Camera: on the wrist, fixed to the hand. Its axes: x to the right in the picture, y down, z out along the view.
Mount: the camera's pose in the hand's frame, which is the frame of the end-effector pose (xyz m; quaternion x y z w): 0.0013 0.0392 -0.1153 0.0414 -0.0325 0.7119 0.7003
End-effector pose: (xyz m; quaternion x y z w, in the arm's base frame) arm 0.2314 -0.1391 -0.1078 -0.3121 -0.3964 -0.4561 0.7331
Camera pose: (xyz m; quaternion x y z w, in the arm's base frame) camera 0.3019 -0.2188 -0.1670 -0.4852 -0.0981 0.2290 0.8381
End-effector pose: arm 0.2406 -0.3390 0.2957 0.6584 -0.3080 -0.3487 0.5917
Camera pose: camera 0.3366 -0.2793 0.3411 0.2550 -0.7181 0.1684 0.6253
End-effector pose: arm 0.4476 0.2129 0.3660 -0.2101 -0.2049 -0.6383 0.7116
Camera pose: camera 0.4894 0.1510 0.2698 -0.2843 -0.0435 0.0749 0.9548
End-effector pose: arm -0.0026 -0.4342 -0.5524 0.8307 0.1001 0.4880 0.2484
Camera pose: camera -0.1042 -0.4309 -0.4853 -0.6792 0.5092 -0.4875 0.2046
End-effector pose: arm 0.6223 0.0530 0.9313 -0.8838 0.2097 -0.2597 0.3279
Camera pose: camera 0.5467 -0.0293 0.9797 -0.4645 0.7546 0.0716 0.4579
